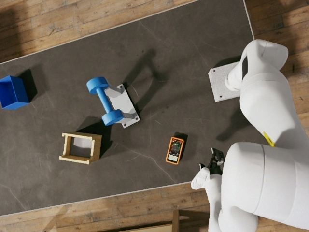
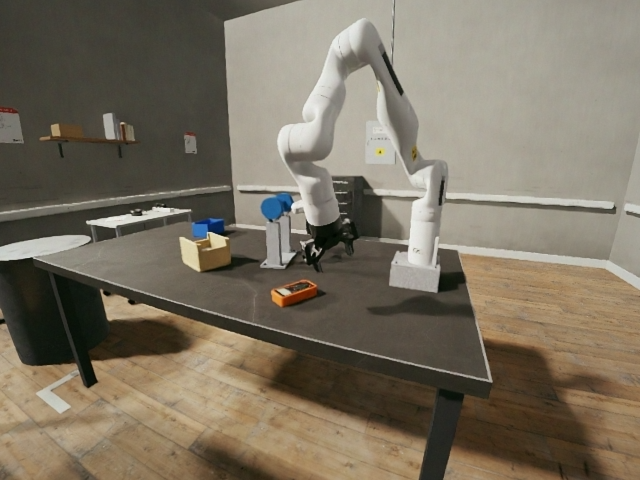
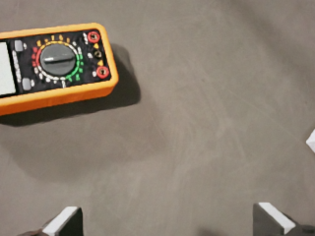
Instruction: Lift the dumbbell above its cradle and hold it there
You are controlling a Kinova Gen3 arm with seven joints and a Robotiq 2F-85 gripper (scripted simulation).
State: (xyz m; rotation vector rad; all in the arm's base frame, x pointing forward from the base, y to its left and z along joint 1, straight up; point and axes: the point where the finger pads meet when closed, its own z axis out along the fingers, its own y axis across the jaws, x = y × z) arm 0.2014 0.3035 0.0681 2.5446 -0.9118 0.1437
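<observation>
My gripper is now 370 mm short of the blue dumbbell, 320 mm to the left of it and 80 mm below it. From my hand the other things lie so: grey cradle 370 mm ahead, 320 mm to the right, 50 mm below.
</observation>
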